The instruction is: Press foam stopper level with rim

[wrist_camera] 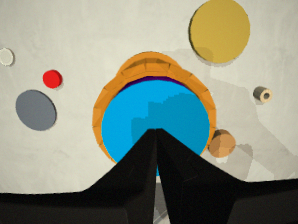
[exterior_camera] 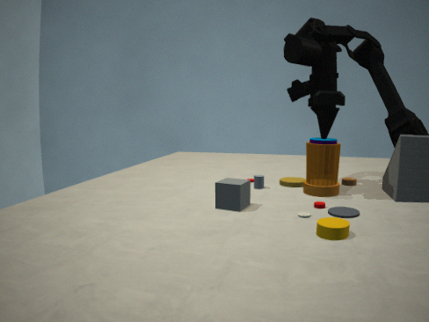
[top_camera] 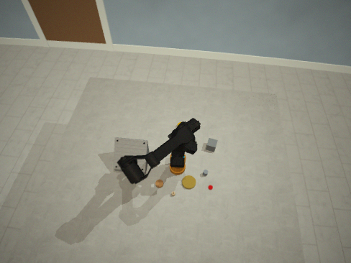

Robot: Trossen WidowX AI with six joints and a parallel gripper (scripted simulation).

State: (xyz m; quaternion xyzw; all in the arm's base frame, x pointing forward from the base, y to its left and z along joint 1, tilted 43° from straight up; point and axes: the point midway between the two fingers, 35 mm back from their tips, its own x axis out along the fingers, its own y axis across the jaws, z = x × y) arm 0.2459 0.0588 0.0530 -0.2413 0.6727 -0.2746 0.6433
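My hand is 5 cm above the blue foam stopper. Also, from my hand: red disc: 2 cm ahead, 12 cm to the left, 15 cm below; then brown disc: 9 cm behind, 10 cm to the right, 15 cm below; then mustard disc: 6 cm ahead, 8 cm to the right, 15 cm below.
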